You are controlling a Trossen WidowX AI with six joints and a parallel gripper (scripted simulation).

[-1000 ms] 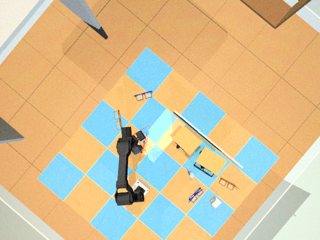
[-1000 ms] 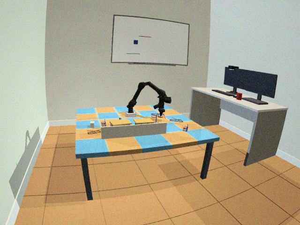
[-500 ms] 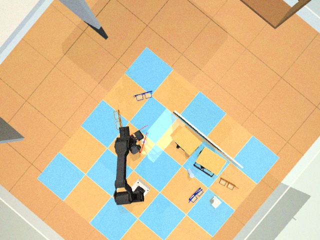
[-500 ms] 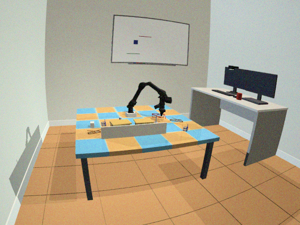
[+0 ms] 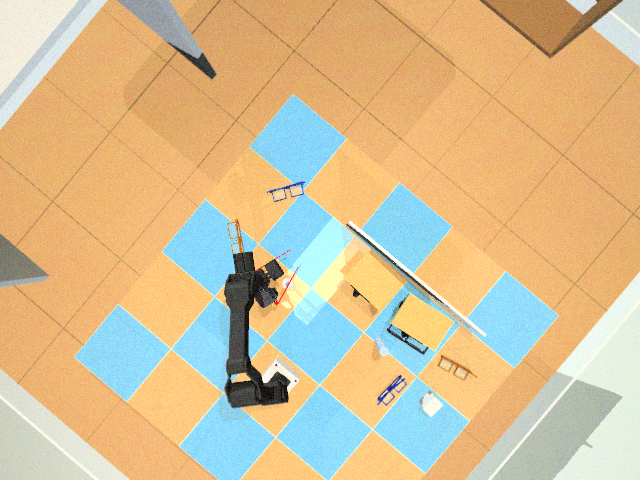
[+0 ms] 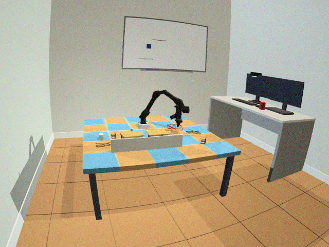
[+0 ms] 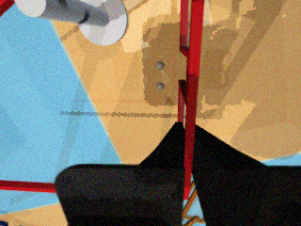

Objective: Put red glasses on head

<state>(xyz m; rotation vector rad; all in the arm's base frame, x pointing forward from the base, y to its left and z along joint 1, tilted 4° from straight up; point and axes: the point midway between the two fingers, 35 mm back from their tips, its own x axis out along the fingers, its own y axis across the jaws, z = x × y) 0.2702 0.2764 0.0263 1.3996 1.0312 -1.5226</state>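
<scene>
My gripper tip is now 40 mm to the left of the red glasses, 40 mm short of it and 10 mm below it. The rest, counted from my gripper tip: white cube (770 mm to the right, 30 mm below); blue glasses (640 mm to the right, 50 mm below, 50 mm behind); long white panel (430 mm to the right, 330 mm ahead).
</scene>
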